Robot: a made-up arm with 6 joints.
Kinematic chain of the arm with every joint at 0, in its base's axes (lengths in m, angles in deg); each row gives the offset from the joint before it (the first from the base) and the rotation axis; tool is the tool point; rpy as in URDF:
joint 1: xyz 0 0 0.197 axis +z
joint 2: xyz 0 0 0 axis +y
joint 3: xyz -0.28 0 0.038 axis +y
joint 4: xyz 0.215 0 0.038 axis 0.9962 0 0.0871
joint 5: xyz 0 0 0 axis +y
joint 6: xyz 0.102 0 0.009 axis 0.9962 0 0.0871
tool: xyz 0 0 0 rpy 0 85 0
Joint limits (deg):
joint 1: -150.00..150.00
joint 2: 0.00..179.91
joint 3: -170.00..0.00
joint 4: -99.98..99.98
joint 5: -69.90..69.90
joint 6: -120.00..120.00
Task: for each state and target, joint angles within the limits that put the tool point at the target. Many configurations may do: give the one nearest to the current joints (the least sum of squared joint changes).
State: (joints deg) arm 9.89 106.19 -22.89 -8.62 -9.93 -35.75
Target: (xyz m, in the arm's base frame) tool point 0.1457 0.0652 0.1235
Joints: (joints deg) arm 23.16 111.59 -14.26 -9.93 -8.57 -35.75
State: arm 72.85 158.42 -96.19 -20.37 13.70 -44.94
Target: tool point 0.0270 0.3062 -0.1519
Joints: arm 86.40 178.94 -89.31 -19.21 13.28 -44.94
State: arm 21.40 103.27 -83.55 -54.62 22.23 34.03
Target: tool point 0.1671 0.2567 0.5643
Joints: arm 59.95 82.14 -91.30 -53.46 11.32 34.03
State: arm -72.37 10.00 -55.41 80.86 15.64 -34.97
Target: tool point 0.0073 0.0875 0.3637
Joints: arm -30.10 0.00 -25.47 68.58 56.41 -34.97
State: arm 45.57 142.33 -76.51 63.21 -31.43 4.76
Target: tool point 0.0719 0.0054 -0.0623
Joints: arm 37.97 179.91 -33.74 68.61 -24.74 4.76
